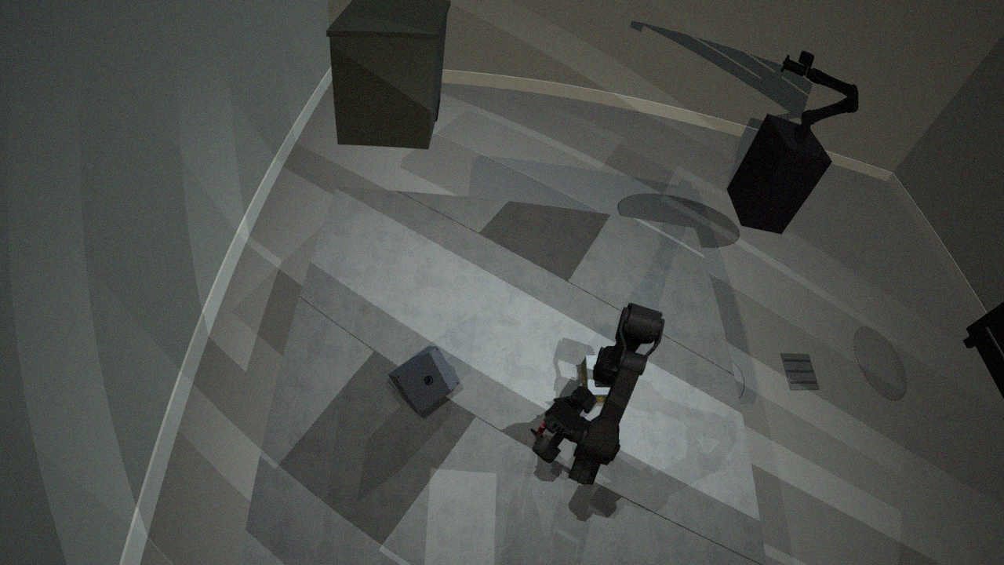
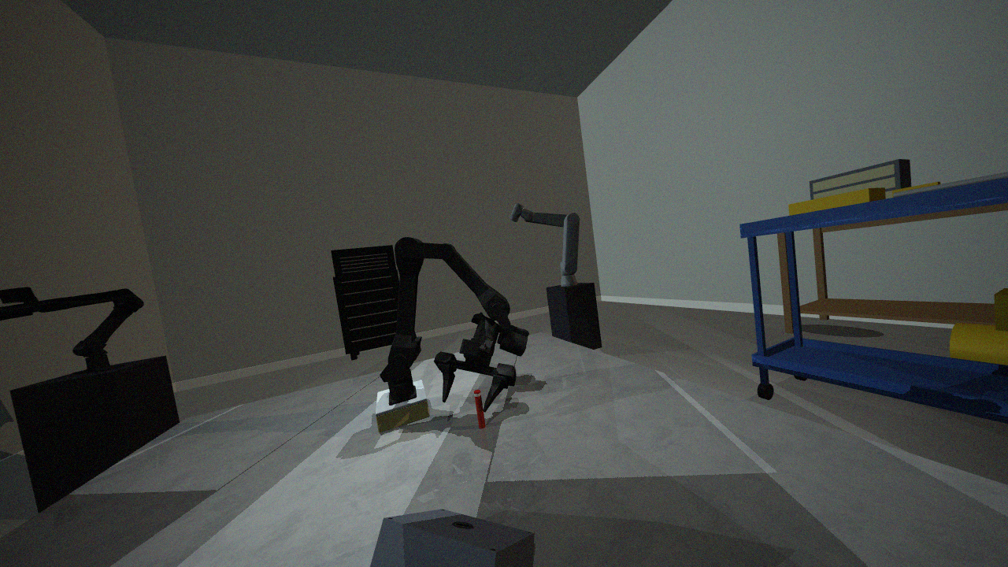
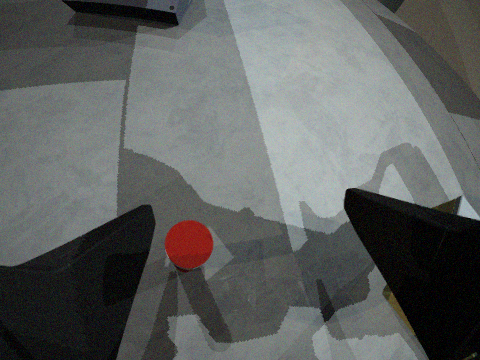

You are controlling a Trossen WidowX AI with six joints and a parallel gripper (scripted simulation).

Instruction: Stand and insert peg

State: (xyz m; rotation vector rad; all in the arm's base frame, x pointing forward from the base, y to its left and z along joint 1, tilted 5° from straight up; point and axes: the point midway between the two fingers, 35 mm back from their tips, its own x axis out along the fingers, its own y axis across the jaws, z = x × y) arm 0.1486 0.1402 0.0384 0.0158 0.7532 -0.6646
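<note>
Right now my gripper tip is 3 cm to the right of the red peg. Also, from my gripper tip: sloped panel: 29 cm ahead, 7 cm to the right, 2 cm below.
</note>
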